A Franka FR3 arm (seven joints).
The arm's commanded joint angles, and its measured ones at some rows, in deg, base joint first. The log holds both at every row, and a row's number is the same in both.
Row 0, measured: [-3.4 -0.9 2.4 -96.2 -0.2 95.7 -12.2]
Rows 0 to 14, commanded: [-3.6 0.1 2.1 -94.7 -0.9 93.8 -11.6]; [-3.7 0.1 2.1 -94.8 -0.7 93.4 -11.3]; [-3.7 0.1 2.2 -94.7 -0.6 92.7 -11.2]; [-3.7 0.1 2.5 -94.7 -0.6 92.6 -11.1]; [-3.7 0.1 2.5 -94.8 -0.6 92.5 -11.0]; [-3.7 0.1 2.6 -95.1 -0.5 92.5 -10.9]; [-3.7 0.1 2.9 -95.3 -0.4 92.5 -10.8]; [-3.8 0.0 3.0 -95.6 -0.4 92.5 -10.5]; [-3.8 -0.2 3.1 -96.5 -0.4 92.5 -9.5]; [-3.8 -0.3 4.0 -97.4 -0.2 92.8 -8.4]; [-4.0 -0.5 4.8 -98.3 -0.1 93.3 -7.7]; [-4.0 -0.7 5.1 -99.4 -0.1 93.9 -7.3]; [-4.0 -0.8 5.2 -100.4 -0.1 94.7 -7.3]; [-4.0 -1.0 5.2 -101.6 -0.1 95.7 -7.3]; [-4.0 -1.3 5.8 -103.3 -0.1 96.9 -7.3]
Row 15, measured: [-3.4 -0.1 4.6 -98.8 -0.2 93.8 -8.3]
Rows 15 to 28, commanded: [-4.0 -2.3 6.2 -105.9 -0.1 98.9 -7.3]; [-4.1 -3.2 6.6 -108.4 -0.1 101.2 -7.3]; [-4.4 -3.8 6.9 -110.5 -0.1 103.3 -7.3]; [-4.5 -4.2 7.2 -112.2 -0.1 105.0 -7.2]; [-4.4 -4.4 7.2 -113.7 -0.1 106.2 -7.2]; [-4.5 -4.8 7.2 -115.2 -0.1 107.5 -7.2]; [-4.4 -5.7 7.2 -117.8 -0.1 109.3 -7.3]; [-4.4 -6.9 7.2 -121.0 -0.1 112.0 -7.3]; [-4.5 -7.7 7.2 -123.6 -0.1 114.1 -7.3]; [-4.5 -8.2 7.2 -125.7 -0.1 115.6 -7.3]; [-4.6 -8.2 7.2 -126.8 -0.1 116.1 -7.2]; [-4.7 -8.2 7.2 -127.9 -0.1 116.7 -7.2]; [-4.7 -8.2 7.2 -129.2 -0.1 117.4 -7.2]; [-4.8 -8.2 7.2 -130.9 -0.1 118.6 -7.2]
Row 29, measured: [-3.5 -5.5 6.3 -124.5 -0.2 114.6 -7.8]
